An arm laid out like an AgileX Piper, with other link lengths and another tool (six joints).
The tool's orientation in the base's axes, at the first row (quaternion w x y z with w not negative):
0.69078 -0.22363 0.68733 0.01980
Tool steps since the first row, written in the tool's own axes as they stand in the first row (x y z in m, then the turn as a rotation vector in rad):
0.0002 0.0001 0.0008 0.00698 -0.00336 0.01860
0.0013 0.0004 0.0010 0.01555 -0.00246 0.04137
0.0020 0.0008 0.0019 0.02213 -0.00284 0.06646
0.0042 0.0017 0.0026 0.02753 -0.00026 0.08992
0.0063 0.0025 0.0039 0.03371 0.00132 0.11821
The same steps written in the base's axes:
0.0007 0.0003 -0.0003 0.01900 0.00128 -0.00658
0.0009 0.0003 -0.0014 0.04059 0.00734 -0.01607
0.0016 0.0008 -0.0022 0.06467 0.01359 -0.02339
0.0021 0.0012 -0.0046 0.08617 0.02229 -0.03035
0.0032 0.0018 -0.0069 0.11259 0.03149 -0.03798

